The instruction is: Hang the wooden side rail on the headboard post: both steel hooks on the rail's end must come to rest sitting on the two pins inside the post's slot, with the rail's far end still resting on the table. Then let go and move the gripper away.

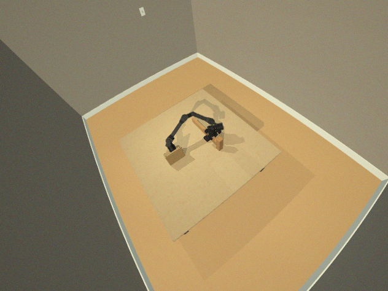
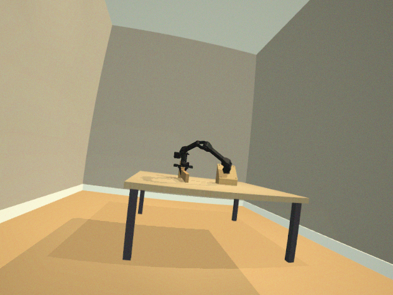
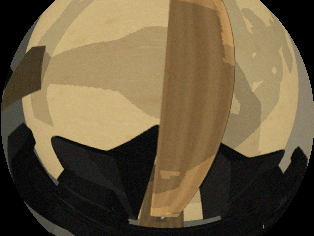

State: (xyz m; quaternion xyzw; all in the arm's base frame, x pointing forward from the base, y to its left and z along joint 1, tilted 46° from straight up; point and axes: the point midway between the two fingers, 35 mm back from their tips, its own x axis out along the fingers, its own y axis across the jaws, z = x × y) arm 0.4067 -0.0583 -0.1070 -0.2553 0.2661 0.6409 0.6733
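My gripper tip is 110 mm to the left of the headboard post and 40 mm below it.
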